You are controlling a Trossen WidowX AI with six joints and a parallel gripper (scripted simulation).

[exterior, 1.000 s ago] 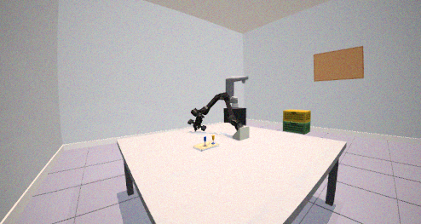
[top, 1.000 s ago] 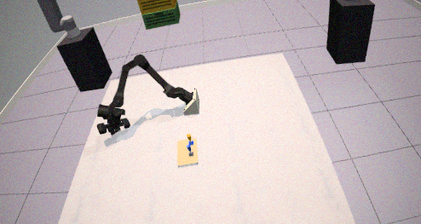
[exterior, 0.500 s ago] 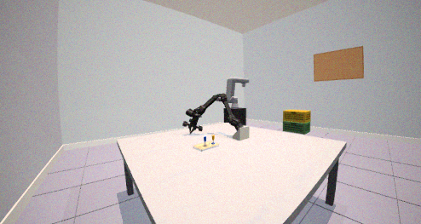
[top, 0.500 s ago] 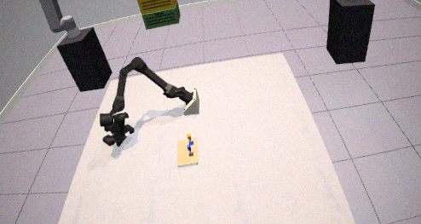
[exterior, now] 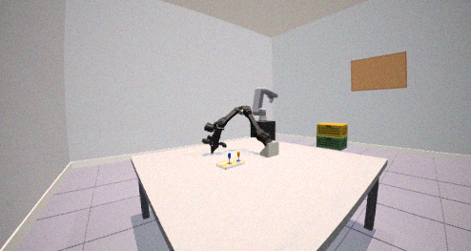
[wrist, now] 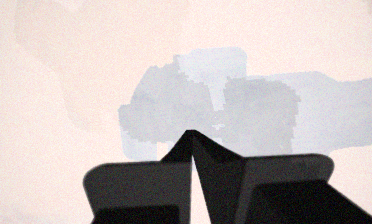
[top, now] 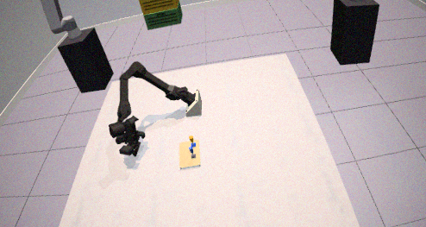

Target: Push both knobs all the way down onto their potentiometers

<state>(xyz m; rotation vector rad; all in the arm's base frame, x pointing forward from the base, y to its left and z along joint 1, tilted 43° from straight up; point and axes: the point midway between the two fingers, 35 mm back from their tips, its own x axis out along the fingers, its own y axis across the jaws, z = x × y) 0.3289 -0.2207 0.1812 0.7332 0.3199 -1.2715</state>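
My gripper tip is now 30 mm past the orange knob, 310 mm to the right of it and 60 mm below it. From my gripper tip the other things lie so: blue knob: 40 mm ahead, 320 mm to the left, 70 mm above.
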